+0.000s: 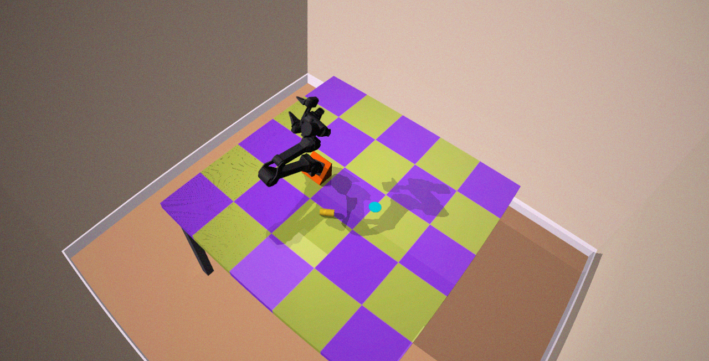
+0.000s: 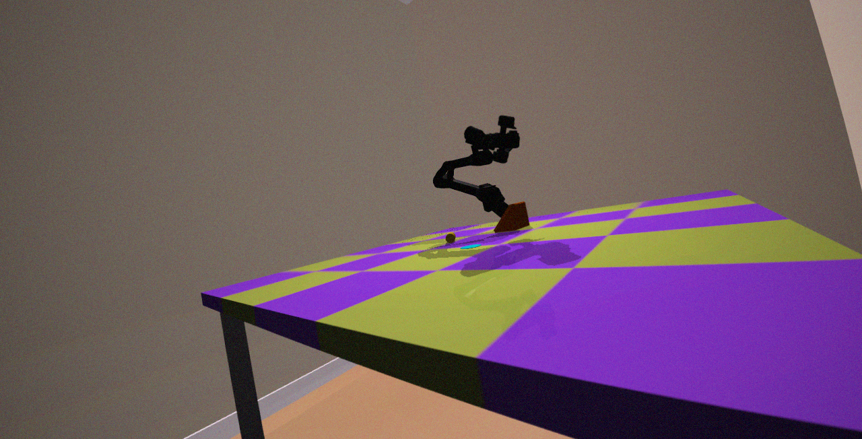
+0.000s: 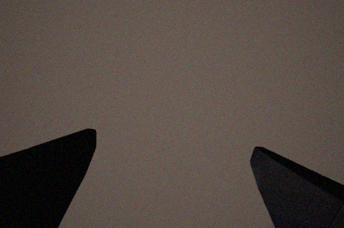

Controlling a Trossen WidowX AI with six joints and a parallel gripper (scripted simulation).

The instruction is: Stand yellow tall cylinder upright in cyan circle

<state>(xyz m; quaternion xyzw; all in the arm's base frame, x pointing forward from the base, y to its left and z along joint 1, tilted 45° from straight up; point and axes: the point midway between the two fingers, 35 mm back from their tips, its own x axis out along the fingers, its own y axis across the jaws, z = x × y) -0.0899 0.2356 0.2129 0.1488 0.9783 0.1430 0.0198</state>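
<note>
Now: gripper tip 330 mm short of the yellow cylinder, 190 mm to the left of it and 350 mm above it. From my gripper tip the other things lie so: cyan circle: 490 mm ahead, 20 mm to the right, 360 mm below.
</note>
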